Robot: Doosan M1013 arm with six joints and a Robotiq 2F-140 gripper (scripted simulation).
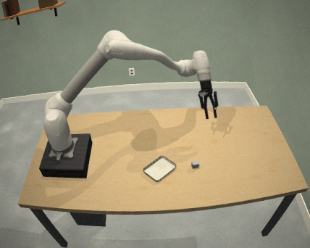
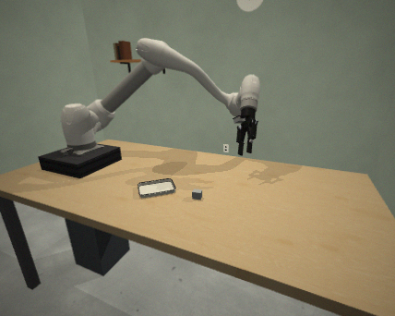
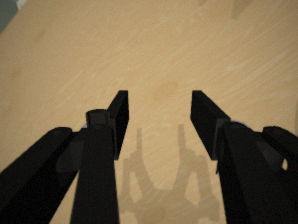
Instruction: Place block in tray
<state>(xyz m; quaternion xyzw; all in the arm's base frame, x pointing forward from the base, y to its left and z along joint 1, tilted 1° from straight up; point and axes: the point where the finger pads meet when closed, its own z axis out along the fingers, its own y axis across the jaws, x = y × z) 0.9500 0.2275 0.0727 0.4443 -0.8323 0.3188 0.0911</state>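
Now: hand 120 mm past the grey block, 300 mm to the left of it and 140 mm above it. The rest, counted from my hand: white tray (330 mm behind, 320 mm to the right, 150 mm below).
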